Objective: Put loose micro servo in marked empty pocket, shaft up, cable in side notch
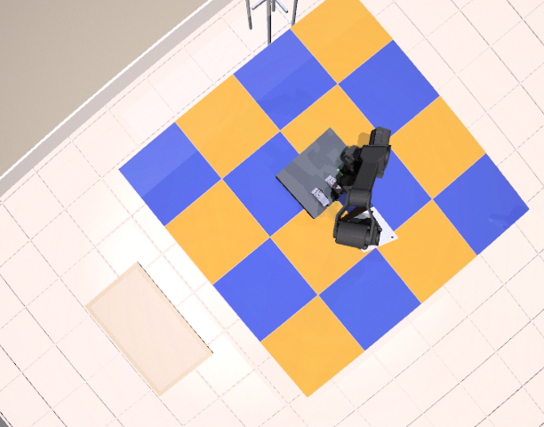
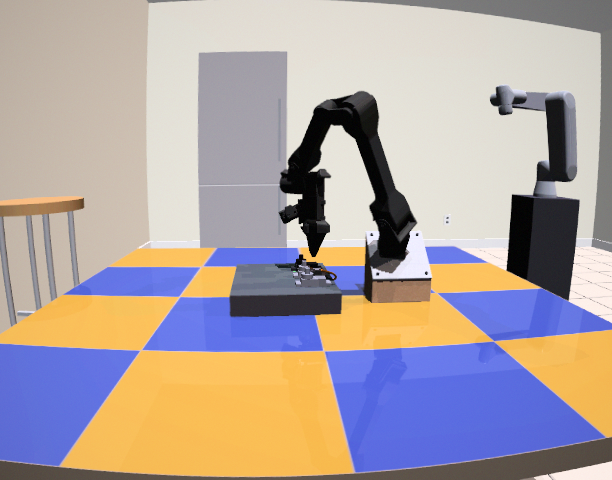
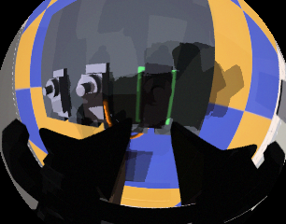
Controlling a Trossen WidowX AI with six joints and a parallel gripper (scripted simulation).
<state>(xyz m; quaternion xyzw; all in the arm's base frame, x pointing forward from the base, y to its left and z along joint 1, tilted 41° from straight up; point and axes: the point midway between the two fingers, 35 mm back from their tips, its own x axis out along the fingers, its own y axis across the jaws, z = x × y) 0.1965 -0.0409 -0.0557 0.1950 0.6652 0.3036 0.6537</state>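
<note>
My gripper tip is now 11 cm short of the dark robot deck, 9 cm to the right of it and 6 cm above it.
</note>
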